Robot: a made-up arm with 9 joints. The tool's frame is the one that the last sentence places. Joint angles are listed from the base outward.
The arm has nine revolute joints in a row. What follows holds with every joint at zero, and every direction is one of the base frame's. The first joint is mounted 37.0 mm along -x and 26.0 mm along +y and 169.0 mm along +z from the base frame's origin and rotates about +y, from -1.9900 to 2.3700 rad. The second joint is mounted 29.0 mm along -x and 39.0 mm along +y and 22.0 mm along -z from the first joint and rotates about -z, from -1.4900 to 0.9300 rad. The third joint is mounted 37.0 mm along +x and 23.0 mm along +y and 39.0 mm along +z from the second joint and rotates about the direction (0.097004, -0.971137, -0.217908), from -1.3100 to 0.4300 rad. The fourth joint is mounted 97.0 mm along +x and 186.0 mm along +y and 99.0 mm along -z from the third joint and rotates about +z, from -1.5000 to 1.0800 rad. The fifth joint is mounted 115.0 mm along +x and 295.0 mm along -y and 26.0 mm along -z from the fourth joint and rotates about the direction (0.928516, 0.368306, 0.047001), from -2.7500 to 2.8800 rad. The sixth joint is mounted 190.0 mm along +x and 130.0 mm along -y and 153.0 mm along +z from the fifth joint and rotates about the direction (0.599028, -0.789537, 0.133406), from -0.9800 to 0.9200 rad. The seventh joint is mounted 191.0 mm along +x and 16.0 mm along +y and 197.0 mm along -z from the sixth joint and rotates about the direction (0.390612, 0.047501, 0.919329), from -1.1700 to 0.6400 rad. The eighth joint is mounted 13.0 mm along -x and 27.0 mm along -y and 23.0 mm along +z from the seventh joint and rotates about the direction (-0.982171, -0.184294, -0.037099), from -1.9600 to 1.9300 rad. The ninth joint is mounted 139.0 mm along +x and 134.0 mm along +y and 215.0 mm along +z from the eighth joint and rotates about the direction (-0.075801, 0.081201, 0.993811), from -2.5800 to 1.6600 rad. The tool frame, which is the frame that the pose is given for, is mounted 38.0 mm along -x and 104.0 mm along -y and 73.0 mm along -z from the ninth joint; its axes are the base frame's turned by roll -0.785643, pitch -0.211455 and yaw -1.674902 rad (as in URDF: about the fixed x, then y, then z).
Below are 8 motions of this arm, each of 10 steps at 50 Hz.
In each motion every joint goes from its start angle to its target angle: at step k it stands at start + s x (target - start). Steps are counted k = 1, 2, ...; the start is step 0. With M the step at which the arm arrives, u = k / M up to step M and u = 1 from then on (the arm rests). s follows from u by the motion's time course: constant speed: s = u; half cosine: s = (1 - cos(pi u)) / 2; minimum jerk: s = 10 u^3 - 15 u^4 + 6 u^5.
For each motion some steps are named. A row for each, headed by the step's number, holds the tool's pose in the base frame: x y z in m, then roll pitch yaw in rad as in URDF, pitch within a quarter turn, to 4 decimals.
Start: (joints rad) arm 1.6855 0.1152 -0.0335 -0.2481 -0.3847 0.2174 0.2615 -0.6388 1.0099
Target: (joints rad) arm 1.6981 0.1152 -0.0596 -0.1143 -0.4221 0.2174 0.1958 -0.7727 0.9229
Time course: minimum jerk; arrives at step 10
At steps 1, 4, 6, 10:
1: 0.0407 -0.3163 -0.4978 -2.1943 0.8913 -1.6292
4: 0.0305 -0.2993 -0.5196 -2.2310 0.8924 -1.6879
6: 0.0178 -0.2779 -0.5441 -2.2764 0.8919 -1.7586
10: 0.0063 -0.2581 -0.5643 -2.3174 0.8897 -1.8209

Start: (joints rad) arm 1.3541 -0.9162 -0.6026 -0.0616 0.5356 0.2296 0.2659 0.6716 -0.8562
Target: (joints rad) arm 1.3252 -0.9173 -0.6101 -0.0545 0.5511 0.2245 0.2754 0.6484 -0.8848
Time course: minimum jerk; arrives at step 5
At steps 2, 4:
2: -0.3473 0.4172 -0.2207 -2.3576 0.1125 -1.1851
4: -0.3439 0.4167 -0.2237 -2.3698 0.1007 -1.1916

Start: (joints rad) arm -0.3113 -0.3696 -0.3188 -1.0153 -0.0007 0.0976 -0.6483 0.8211 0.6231
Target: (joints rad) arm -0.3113 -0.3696 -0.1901 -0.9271 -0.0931 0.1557 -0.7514 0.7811 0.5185
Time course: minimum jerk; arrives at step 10
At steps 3, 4, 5, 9, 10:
3: 0.3258 -0.3608 0.2572 -0.8159 -1.2763 -2.4468
4: 0.3312 -0.3549 0.2658 -0.7042 -1.2564 -2.5613
5: 0.3371 -0.3478 0.2762 -0.5909 -1.2279 -2.6783
9: 0.3507 -0.3281 0.3059 -0.3735 -1.1317 -2.9082
10: 0.3509 -0.3278 0.3064 -0.3706 -1.1299 -2.9113

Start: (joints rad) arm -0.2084 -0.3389 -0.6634 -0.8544 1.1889 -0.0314 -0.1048 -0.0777 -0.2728
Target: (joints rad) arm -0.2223 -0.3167 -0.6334 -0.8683 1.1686 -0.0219 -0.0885 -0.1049 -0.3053
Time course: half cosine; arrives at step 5
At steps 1, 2, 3, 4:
1: 0.2204 -0.3046 -0.1384 -1.6771 0.1245 -2.5795
2: 0.2195 -0.3073 -0.1348 -1.6753 0.1365 -2.5963
3: 0.2183 -0.3106 -0.1305 -1.6736 0.1516 -2.6171
4: 0.2173 -0.3133 -0.1270 -1.6726 0.1639 -2.6338

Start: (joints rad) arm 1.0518 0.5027 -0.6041 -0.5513 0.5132 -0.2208 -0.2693 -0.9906 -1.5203
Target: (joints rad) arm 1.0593 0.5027 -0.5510 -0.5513 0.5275 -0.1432 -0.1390 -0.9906 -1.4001
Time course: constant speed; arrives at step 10
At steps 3, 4, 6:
3: -0.2662 -0.4793 0.0106 0.0019 -0.6605 0.6833
4: -0.2654 -0.4805 0.0117 -0.0189 -0.6868 0.7010
6: -0.2640 -0.4829 0.0139 -0.0641 -0.7383 0.7408

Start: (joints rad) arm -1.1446 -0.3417 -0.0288 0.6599 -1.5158 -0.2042 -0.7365 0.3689 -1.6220
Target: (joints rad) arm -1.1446 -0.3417 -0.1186 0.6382 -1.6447 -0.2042 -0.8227 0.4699 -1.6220
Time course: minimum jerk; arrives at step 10
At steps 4, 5, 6, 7, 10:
4: 0.1181 0.6664 0.6778 -3.0895 0.3056 -0.4253
5: 0.1234 0.6666 0.6755 -3.0628 0.2829 -0.4277
6: 0.1284 0.6667 0.6731 -3.0364 0.2600 -0.4304
7: 0.1323 0.6668 0.6709 -3.0143 0.2407 -0.4329
10: 0.1363 0.6668 0.6684 -2.9913 0.2201 -0.4358

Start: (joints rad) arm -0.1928 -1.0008 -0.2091 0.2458 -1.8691 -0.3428 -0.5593 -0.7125 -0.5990
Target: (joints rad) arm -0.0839 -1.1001 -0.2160 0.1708 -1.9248 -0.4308 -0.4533 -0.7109 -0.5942
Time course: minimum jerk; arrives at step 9
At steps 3, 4, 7, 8, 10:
3: -0.0576 0.6119 0.2539 0.9351 -0.0557 -1.6545
4: -0.0626 0.6094 0.2539 0.9221 -0.0663 -1.6672
7: -0.0767 0.6017 0.2555 0.8852 -0.0960 -1.7016
8: -0.0785 0.6006 0.2558 0.8806 -0.0996 -1.7056
10: -0.0788 0.6004 0.2559 0.8798 -0.1003 -1.7064

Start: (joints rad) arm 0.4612 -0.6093 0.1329 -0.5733 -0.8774 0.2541 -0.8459 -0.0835 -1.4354
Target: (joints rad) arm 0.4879 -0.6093 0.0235 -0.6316 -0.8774 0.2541 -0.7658 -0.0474 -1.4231
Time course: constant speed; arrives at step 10
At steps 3, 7, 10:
3: 0.4937 0.1766 0.1036 -0.1263 0.4723 2.7477
7: 0.4823 0.1740 0.0777 -0.0613 0.4195 2.7963
10: 0.4730 0.1715 0.0591 -0.0154 0.3782 2.8297

